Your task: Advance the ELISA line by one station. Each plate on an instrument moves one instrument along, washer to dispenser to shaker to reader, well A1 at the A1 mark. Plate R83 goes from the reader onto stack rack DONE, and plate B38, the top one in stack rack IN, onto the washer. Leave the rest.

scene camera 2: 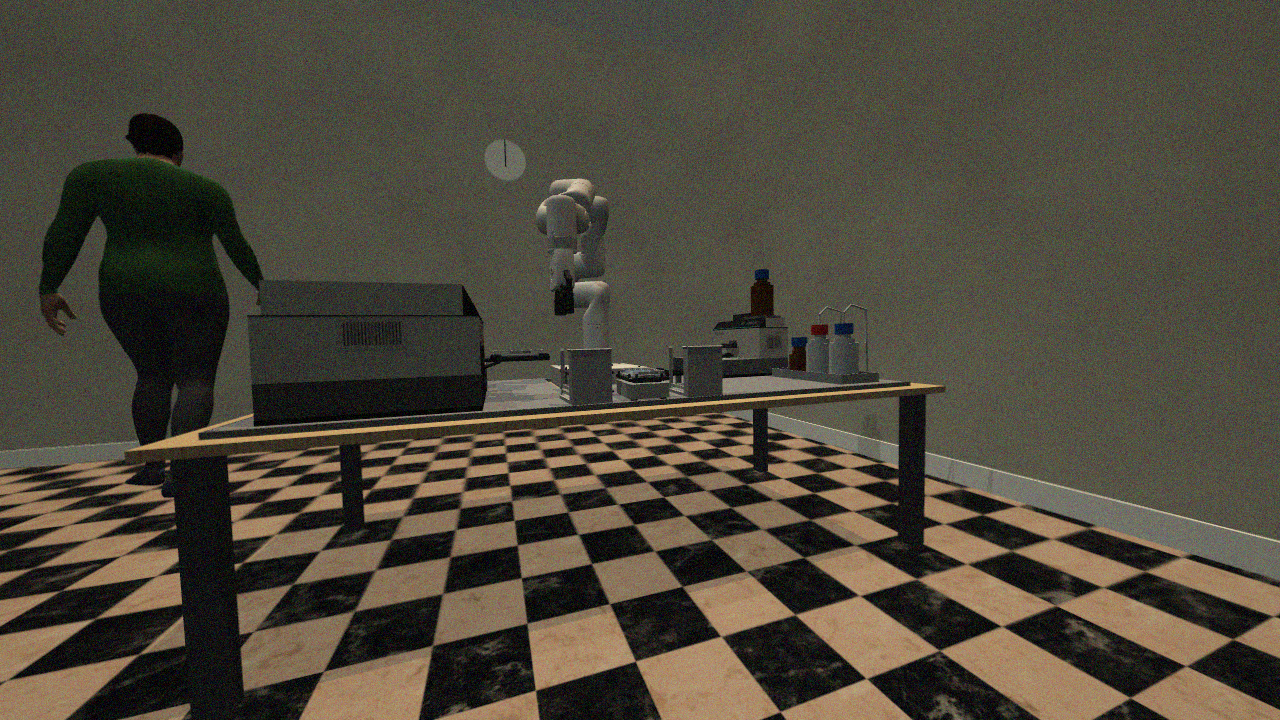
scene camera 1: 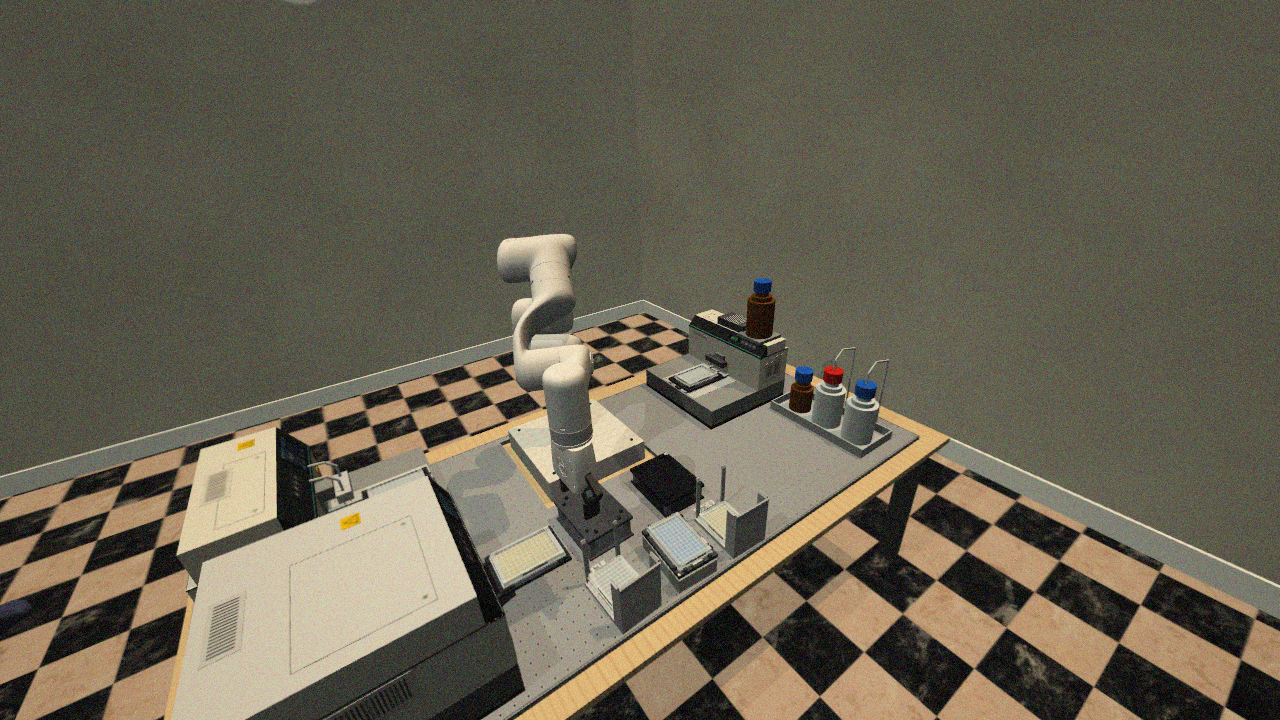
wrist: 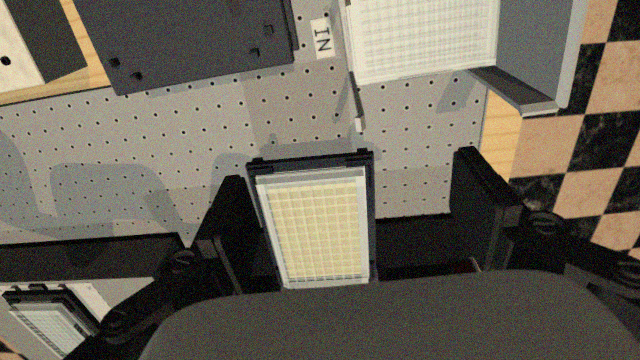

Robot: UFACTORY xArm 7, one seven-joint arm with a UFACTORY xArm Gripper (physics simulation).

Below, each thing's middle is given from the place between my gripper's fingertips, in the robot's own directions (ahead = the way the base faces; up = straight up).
Labels:
My hand is 10 cm to the left of the pale yellow well plate (scene camera 1: 517, 561), 10 cm above it and 5 cm past it. Also, from my hand: dark plate holder (scene camera 1: 503, 592): 12 cm to the right, 11 cm below, 6 cm behind; IN label (wrist: 321, 28): 21 cm below, 3 cm to the left; blue-tinted plate (scene camera 1: 683, 546): 16 cm to the left, 15 cm below, 11 cm ahead.

